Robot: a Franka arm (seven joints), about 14 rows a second.
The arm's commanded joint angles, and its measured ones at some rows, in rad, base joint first. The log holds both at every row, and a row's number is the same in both.
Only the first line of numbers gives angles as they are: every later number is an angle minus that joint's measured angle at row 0.
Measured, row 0:
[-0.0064, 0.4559, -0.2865, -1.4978, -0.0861, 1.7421, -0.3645]
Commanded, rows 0 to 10:
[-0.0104, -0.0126, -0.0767, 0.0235, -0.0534, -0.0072, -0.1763]
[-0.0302, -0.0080, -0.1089, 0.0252, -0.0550, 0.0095, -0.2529]
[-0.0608, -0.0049, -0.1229, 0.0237, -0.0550, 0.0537, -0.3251]
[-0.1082, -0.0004, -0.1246, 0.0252, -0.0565, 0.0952, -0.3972]
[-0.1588, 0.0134, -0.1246, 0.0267, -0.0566, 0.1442, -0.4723]
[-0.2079, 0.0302, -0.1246, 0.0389, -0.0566, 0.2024, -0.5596]
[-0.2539, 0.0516, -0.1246, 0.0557, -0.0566, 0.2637, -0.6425]
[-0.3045, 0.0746, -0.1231, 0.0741, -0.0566, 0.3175, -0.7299]
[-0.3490, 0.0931, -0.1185, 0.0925, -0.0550, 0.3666, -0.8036]
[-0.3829, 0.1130, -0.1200, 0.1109, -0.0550, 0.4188, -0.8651]
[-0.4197, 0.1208, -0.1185, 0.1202, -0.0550, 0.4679, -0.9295]
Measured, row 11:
[-0.3675, 0.0817, -0.1292, 0.0585, -0.0408, 0.4131, -0.8351]
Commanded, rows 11 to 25:
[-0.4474, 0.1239, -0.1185, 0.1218, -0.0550, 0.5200, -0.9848]
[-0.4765, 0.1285, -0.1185, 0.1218, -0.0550, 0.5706, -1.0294]
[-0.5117, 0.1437, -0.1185, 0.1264, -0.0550, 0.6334, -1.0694]
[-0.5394, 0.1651, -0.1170, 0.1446, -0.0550, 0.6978, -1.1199]
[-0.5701, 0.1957, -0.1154, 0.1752, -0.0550, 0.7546, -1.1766]
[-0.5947, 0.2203, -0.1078, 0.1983, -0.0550, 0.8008, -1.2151]
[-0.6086, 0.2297, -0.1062, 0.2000, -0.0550, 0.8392, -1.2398]
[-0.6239, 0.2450, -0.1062, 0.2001, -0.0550, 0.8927, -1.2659]
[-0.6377, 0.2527, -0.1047, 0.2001, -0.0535, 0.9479, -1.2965]
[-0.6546, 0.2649, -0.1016, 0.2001, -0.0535, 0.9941, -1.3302]
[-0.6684, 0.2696, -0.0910, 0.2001, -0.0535, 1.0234, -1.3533]
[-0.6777, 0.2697, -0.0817, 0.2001, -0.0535, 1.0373, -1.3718]
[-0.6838, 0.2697, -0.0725, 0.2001, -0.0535, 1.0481, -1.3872]
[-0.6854, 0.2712, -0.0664, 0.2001, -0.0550, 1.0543, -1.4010]
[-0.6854, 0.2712, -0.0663, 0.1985, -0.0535, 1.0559, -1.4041]
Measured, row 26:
[-0.6689, 0.2565, -0.0854, 0.1649, -0.0409, 1.0448, -1.3836]
